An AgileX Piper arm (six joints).
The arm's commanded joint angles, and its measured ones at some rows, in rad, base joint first. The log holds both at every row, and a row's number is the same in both.
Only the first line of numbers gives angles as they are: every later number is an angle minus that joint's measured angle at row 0.
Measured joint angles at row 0:
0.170 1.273 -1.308 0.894 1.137 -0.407
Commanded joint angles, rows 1 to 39:
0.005 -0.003 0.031 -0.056 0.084 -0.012
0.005 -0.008 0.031 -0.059 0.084 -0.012
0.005 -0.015 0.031 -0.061 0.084 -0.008
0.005 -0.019 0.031 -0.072 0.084 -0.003
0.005 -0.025 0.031 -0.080 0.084 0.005
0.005 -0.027 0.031 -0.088 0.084 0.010
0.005 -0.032 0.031 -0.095 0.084 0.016
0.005 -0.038 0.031 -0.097 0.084 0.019
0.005 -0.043 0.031 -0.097 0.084 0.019
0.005 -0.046 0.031 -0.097 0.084 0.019
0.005 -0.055 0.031 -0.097 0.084 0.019
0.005 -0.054 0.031 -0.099 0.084 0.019
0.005 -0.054 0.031 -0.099 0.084 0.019
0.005 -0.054 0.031 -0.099 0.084 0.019
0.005 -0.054 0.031 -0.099 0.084 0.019
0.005 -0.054 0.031 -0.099 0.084 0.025
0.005 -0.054 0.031 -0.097 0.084 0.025
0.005 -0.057 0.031 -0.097 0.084 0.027
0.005 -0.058 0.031 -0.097 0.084 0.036
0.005 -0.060 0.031 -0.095 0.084 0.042
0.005 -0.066 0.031 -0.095 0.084 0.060
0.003 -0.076 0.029 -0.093 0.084 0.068
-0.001 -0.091 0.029 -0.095 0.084 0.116
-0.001 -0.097 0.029 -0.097 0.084 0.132
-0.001 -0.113 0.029 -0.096 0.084 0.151
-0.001 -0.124 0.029 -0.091 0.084 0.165
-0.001 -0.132 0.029 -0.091 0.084 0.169
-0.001 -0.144 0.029 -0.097 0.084 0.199
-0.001 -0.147 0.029 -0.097 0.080 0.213
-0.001 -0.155 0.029 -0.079 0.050 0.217
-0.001 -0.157 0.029 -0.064 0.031 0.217
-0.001 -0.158 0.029 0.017 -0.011 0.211
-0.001 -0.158 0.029 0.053 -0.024 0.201
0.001 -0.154 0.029 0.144 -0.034 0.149
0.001 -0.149 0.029 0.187 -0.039 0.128
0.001 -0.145 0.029 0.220 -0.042 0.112
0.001 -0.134 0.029 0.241 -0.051 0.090
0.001 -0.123 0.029 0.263 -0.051 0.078
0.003 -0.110 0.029 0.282 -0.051 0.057
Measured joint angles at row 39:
0.000 -0.140 0.024 0.207 -0.034 0.119
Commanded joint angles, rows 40 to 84:
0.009 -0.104 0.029 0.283 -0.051 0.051
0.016 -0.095 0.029 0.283 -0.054 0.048
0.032 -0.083 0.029 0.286 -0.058 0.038
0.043 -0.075 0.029 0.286 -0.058 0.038
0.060 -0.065 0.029 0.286 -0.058 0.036
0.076 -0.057 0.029 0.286 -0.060 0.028
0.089 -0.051 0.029 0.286 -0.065 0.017
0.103 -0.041 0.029 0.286 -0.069 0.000
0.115 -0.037 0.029 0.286 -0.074 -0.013
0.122 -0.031 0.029 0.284 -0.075 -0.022
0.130 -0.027 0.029 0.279 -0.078 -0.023
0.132 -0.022 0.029 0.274 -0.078 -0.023
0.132 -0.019 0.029 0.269 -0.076 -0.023
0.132 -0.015 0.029 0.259 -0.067 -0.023
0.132 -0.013 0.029 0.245 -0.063 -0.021
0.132 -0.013 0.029 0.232 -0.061 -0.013
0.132 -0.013 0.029 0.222 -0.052 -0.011
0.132 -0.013 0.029 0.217 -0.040 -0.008
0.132 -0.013 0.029 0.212 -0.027 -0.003
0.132 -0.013 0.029 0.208 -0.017 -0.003
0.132 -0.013 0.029 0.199 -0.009 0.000
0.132 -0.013 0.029 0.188 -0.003 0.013
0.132 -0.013 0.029 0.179 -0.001 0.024
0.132 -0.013 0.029 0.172 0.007 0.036
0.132 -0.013 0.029 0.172 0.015 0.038
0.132 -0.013 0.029 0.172 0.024 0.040
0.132 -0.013 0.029 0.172 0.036 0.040
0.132 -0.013 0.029 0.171 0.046 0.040
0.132 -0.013 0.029 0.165 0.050 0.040
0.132 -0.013 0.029 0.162 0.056 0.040
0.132 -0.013 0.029 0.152 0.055 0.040
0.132 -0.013 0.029 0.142 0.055 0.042
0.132 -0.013 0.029 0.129 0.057 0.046
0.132 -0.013 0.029 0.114 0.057 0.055
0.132 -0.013 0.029 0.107 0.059 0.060
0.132 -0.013 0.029 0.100 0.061 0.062
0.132 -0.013 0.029 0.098 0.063 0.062
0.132 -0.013 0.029 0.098 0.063 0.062
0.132 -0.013 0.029 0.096 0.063 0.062
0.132 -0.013 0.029 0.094 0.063 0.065
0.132 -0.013 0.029 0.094 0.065 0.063
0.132 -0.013 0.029 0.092 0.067 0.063
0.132 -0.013 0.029 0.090 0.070 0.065
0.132 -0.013 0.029 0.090 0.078 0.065
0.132 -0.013 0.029 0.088 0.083 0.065
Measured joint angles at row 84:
0.129 -0.014 0.024 0.148 0.046 0.064
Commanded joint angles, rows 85 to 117:
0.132 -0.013 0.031 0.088 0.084 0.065
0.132 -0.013 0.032 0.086 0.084 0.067
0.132 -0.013 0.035 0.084 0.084 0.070
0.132 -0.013 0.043 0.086 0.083 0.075
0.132 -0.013 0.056 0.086 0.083 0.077
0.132 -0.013 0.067 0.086 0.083 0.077
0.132 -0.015 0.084 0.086 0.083 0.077
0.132 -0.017 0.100 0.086 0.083 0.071
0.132 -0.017 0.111 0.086 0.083 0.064
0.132 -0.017 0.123 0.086 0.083 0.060
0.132 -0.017 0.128 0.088 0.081 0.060
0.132 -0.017 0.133 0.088 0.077 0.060
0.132 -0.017 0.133 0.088 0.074 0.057
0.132 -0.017 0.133 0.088 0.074 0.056
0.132 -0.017 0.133 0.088 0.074 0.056
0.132 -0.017 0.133 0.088 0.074 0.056
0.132 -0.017 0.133 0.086 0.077 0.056
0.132 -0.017 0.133 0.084 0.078 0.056
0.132 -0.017 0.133 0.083 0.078 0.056
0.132 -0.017 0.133 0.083 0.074 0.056
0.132 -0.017 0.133 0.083 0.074 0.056
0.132 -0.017 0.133 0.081 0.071 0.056
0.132 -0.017 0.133 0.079 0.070 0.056
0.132 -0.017 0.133 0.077 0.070 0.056
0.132 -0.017 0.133 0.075 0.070 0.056
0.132 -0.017 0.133 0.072 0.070 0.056
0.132 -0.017 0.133 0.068 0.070 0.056
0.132 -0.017 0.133 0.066 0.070 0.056
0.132 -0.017 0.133 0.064 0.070 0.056
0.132 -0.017 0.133 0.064 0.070 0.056
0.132 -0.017 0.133 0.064 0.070 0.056
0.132 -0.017 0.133 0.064 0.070 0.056
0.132 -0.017 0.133 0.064 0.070 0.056
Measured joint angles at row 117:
0.138 -0.027 0.123 0.133 0.132 0.067
